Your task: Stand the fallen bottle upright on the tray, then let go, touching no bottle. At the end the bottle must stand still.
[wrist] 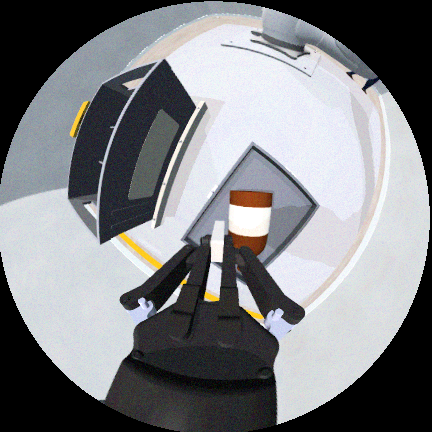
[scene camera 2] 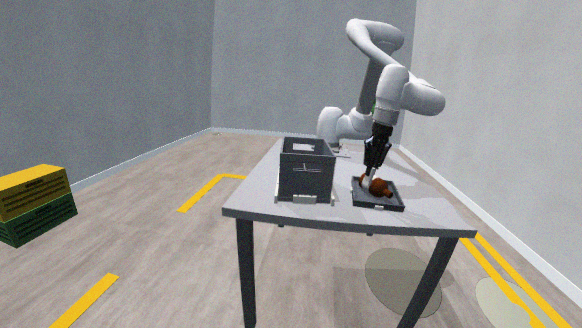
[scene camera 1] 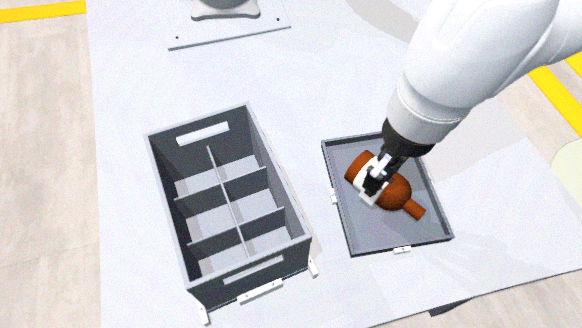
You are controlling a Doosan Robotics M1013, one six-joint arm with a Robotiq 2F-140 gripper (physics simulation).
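Places are measured from the arm's base along level axes (x ahead, y left, z up), in centimetres.
Where they show: gripper, fingertip midpoint: (wrist: 219,228) (scene camera 2: 366,183) (scene camera 1: 367,198).
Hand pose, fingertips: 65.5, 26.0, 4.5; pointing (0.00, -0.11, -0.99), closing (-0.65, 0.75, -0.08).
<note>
After its pixels a point has its place, as x, y, z.
A brown bottle (scene camera 1: 397,192) @[65.6, 31.2, 6.1] (scene camera 2: 378,187) @[67.1, 30.6, 4.4] (wrist: 250,220) @[60.6, 28.2, 6.6] with a white label lies on its side on the grey tray (scene camera 1: 370,232) @[70.2, 26.5, -0.8] (scene camera 2: 392,206) @[73.3, 36.4, 0.5] (wrist: 260,167) @[52.1, 24.3, -0.8]. In scene camera 1 its base points to the upper left and its neck to the lower right. My gripper (scene camera 1: 370,196) @[65.5, 26.0, 4.5] (scene camera 2: 368,181) @[65.5, 26.0, 4.5] (wrist: 219,228) @[65.5, 26.0, 4.5] is shut with nothing between its fingers. Its pale fingertips are low over the tray, close beside the bottle's labelled part; whether they touch it I cannot tell. In the wrist view the bottle is just right of the fingertips, and its neck is mostly hidden behind the gripper.
A dark grey crate (scene camera 1: 300,255) @[76.5, 12.2, 9.2] (scene camera 2: 306,182) @[78.7, 5.1, 6.5] (wrist: 145,150) @[62.5, 9.5, 9.6] with divided compartments stands beside the tray, left of it in both scene views. The robot's base plate (scene camera 1: 230,32) @[13.5, 1.0, -0.2] is at the table's back. Yellow and green crates (scene camera 2: 35,200) stand at the far left.
</note>
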